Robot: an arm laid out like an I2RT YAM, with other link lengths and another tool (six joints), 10 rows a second.
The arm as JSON. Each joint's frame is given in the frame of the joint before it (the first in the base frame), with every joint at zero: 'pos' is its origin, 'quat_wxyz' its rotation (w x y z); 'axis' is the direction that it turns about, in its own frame. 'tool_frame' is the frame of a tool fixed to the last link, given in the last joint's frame.
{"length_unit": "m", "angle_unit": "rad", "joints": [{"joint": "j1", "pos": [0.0, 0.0, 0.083], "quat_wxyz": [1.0, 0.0, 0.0, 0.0], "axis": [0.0, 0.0, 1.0]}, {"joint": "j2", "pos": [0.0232, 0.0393, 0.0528], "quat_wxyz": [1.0, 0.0, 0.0, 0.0], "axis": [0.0, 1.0, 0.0]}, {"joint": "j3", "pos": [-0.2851, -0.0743, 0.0], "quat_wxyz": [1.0, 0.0, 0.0, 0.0], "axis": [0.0, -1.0, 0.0]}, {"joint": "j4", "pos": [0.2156, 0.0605, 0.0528], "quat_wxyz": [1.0, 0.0, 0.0, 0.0], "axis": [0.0, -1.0, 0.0]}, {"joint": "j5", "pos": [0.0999, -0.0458, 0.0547], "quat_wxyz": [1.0, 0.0, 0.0, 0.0], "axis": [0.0, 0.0, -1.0]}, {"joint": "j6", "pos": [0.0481, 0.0, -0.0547], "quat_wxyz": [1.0, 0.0, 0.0, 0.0], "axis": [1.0, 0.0, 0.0]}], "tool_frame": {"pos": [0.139, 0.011, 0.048], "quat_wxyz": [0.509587, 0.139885, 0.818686, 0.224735]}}
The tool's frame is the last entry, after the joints.
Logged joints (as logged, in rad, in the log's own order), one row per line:
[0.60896 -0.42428 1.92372 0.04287 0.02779 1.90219]
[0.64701 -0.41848 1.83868 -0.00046 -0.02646 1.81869]
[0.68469 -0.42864 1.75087 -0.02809 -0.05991 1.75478]
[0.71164 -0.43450 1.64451 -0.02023 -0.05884 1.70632]
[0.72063 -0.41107 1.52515 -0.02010 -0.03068 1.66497]
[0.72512 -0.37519 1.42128 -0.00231 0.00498 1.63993]
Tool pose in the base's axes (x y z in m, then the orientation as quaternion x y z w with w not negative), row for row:
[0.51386 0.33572 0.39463 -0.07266 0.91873 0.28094 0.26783]
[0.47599 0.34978 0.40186 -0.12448 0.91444 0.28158 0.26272]
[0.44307 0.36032 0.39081 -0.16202 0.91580 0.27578 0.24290]
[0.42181 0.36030 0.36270 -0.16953 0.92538 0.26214 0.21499]
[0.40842 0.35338 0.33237 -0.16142 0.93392 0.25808 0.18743]
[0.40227 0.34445 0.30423 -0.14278 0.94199 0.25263 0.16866]
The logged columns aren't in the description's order. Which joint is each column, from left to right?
Columns, left to right: j1, j4, j3, j5, j6, j2.
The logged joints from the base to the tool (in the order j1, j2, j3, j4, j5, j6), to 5 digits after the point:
[0.60896 1.90219 1.92372 -0.42428 0.04287 0.02779]
[0.64701 1.81869 1.83868 -0.41848 -0.00046 -0.02646]
[0.68469 1.75478 1.75087 -0.42864 -0.02809 -0.05991]
[0.71164 1.70632 1.64451 -0.43450 -0.02023 -0.05884]
[0.72063 1.66497 1.52515 -0.41107 -0.02010 -0.03068]
[0.72512 1.63993 1.42128 -0.37519 -0.00231 0.00498]

